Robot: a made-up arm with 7 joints.
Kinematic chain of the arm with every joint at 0, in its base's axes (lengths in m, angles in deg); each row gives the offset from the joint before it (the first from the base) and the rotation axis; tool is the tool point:
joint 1: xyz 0 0 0.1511 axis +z
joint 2: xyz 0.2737 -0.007 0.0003 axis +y
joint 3: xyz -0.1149 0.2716 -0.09 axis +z
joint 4: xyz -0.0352 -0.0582 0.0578 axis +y
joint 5: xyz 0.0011 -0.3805 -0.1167 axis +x
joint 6: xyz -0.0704 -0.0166 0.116 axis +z
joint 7: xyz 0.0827 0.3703 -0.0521 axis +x
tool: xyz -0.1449 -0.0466 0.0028
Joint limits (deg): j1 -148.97..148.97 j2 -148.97..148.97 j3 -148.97..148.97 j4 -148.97..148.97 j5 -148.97..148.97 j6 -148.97..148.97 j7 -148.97..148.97
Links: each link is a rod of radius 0.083 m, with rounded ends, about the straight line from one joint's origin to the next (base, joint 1, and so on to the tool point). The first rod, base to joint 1, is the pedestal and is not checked.
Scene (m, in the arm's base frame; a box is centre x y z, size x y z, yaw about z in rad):
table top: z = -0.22
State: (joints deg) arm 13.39 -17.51 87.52 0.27 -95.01 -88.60 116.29
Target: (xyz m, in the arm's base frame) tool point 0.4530 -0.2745 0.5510
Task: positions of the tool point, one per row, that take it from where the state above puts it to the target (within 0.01 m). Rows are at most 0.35 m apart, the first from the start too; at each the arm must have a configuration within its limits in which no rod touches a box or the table.
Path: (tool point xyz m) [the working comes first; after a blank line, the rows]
Joints at the target: -44.06 -38.20 59.78 -19.83 -59.73 -137.31 120.71
Straight joint move there: clear.

1: 0.6377 0.4769 0.2004
2: 0.6923 0.2291 0.3480
3: 0.6315 -0.0408 0.4714
4: 0.4530 -0.2746 0.5510

